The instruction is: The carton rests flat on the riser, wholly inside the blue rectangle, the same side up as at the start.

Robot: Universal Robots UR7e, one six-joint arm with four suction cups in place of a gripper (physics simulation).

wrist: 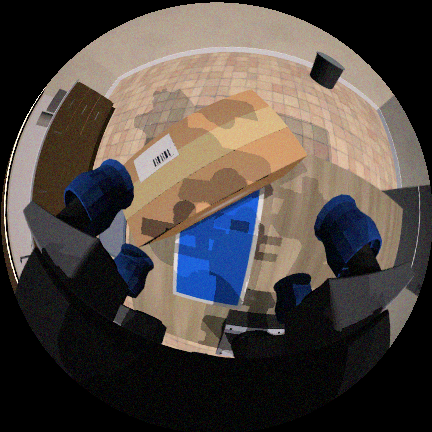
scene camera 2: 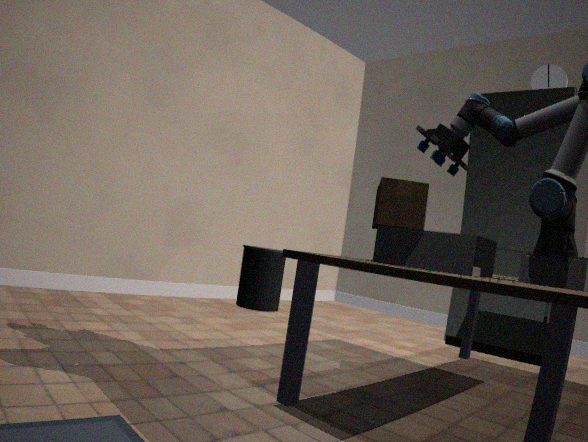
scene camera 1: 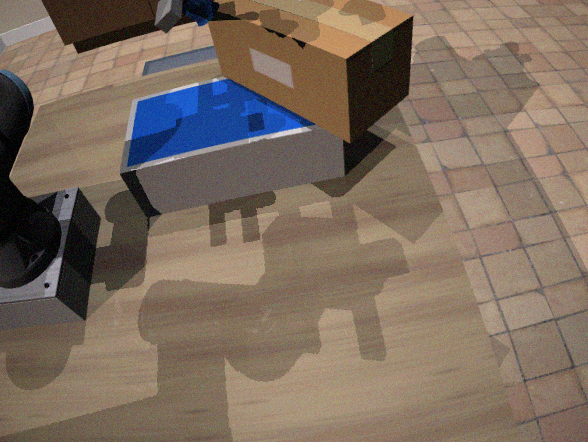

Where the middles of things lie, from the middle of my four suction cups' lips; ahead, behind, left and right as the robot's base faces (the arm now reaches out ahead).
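Positions counted from my suction cup: the brown carton (scene camera 1: 343, 73), 10 cm ahead, 7 cm to the left, 19 cm below; the grey riser (scene camera 2: 470, 255), 5 cm behind, 5 cm to the left, 33 cm below. Going by their middles, the brown carton is the nearest to my suction cup of the things named here.
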